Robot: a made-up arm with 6 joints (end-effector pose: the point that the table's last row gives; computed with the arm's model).
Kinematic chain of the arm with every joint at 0, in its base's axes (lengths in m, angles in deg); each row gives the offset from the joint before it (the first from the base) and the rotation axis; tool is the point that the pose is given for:
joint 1: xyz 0 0 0.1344 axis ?
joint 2: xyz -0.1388 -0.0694 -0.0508 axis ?
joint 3: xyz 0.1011 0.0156 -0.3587 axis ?
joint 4: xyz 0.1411 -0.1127 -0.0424 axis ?
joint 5: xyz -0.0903 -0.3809 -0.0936 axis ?
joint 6: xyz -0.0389 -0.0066 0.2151 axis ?
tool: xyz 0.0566 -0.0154 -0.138
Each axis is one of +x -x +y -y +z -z.
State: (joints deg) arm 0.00 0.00 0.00 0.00 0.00 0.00
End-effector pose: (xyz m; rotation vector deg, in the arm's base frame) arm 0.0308 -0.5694 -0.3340 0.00 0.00 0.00
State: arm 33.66 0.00 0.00 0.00 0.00 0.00
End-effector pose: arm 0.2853 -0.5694 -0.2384 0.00 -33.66 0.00
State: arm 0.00 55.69 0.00 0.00 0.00 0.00
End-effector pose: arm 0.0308 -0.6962 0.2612 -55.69 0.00 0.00
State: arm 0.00 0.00 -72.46 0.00 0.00 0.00
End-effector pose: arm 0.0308 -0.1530 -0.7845 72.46 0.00 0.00
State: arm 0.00 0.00 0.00 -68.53 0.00 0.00
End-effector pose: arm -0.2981 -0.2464 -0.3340 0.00 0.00 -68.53
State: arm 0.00 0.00 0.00 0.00 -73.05 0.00
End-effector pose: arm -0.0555 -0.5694 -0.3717 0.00 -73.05 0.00
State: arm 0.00 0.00 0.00 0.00 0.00 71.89
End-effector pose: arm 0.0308 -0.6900 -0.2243 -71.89 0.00 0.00
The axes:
joint 1: -y
joint 2: -x
joint 3: -x
joint 4: +z
joint 5: +y
joint 6: -x

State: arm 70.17 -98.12 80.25 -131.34 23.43 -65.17
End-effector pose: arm -0.0559 0.3610 0.0620 -146.44 59.43 82.54
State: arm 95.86 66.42 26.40 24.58 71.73 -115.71
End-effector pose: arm -0.1088 -0.4491 0.4836 63.14 -78.05 -50.64
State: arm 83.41 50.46 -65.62 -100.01 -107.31 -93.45
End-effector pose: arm 0.3952 -0.0762 -0.0024 -3.60 -170.29 -9.01
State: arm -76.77 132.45 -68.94 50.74 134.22 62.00
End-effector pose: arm 0.5512 -0.7710 -0.2628 37.48 -69.31 -55.36
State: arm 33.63 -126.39 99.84 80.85 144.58 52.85
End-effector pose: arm 0.5869 0.1363 0.3361 -128.36 62.08 63.76
